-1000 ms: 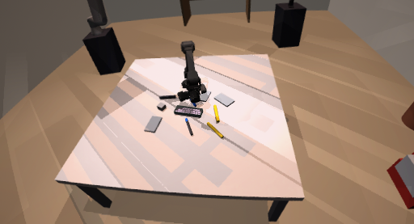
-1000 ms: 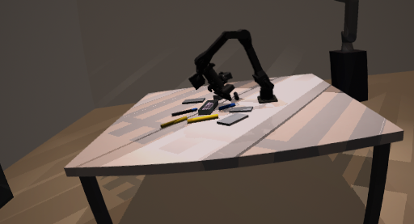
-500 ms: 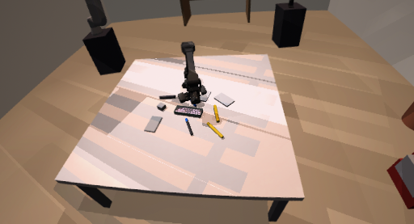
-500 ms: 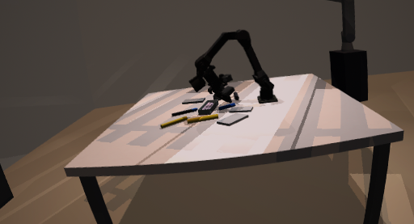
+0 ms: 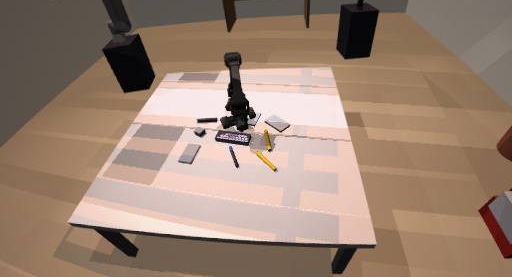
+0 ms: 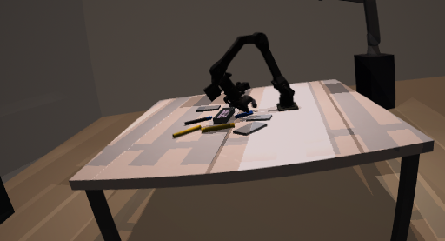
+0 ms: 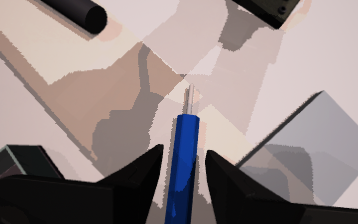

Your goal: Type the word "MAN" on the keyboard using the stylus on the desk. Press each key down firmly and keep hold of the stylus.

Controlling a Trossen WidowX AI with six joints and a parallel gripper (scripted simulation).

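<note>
Right now the blue stylus is 10 mm below my gripper tip and 10 mm behind it. The rest, counted from my gripper tip: blue-tipped pen 210 mm ahead, 30 mm to the right, 10 mm below; then dark bar 180 mm to the right, 70 mm behind; then grey slab 90 mm to the left, 40 mm behind, 10 mm below.
</note>
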